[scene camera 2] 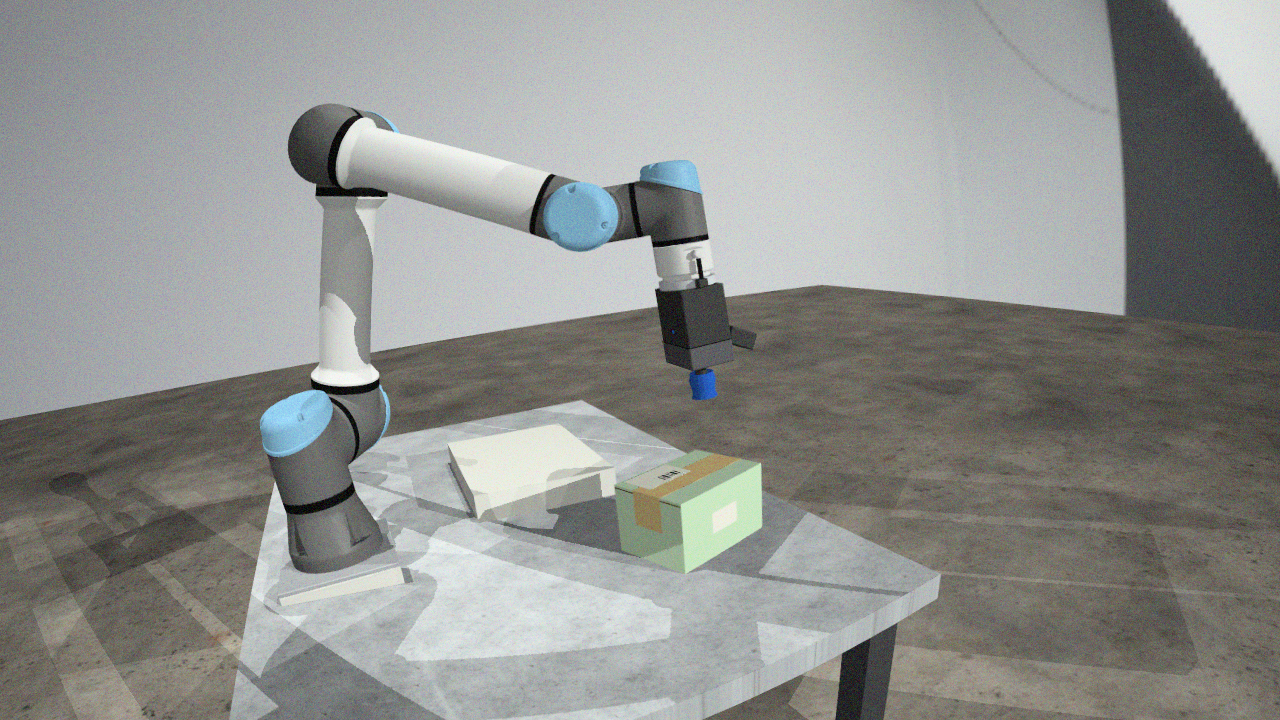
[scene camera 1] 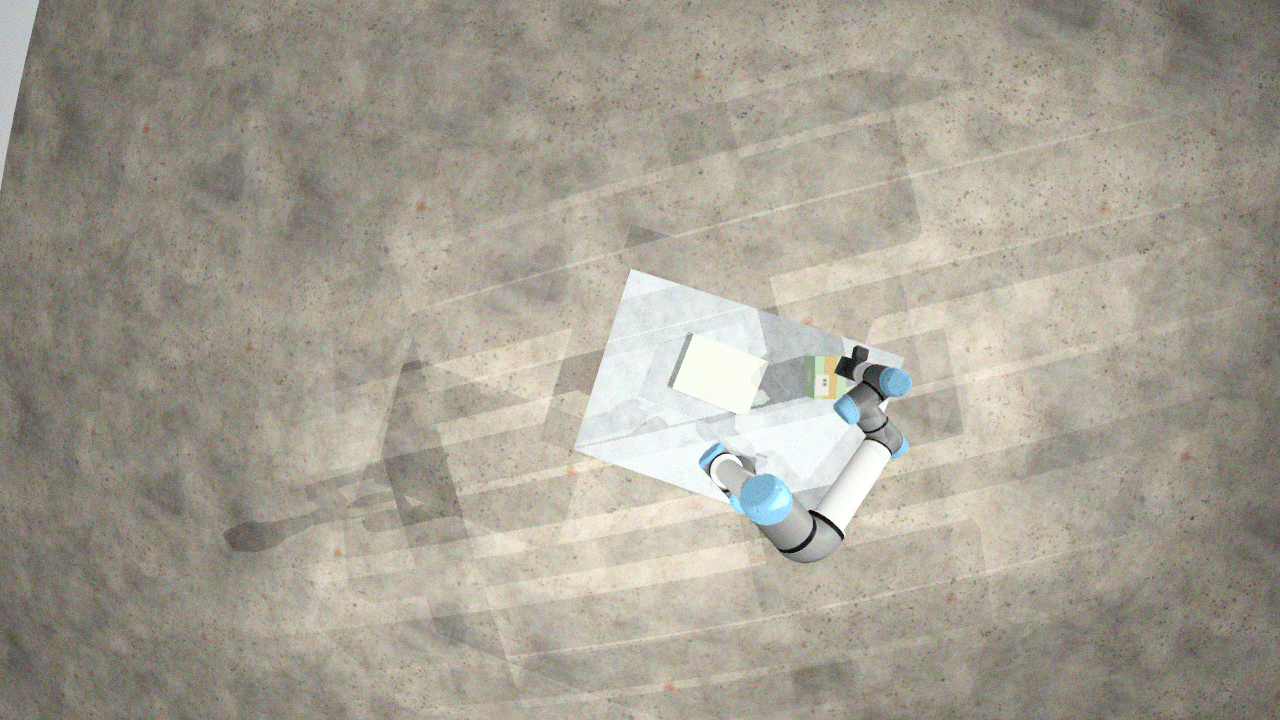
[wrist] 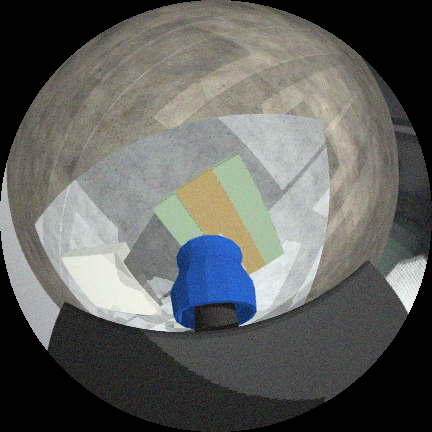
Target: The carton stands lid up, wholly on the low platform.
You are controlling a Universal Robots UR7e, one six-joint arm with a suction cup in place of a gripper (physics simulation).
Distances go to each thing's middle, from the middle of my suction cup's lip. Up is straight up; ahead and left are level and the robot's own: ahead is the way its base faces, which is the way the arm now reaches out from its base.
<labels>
Now: suction cup 4 cm past the pale green carton (scene camera 2: 681, 514), 3 cm to the left of it and 16 cm above it. From my suction cup the other things lie so: low cream platform (scene camera 2: 515, 473) 20 cm behind, 36 cm to the left, 18 cm below.
</labels>
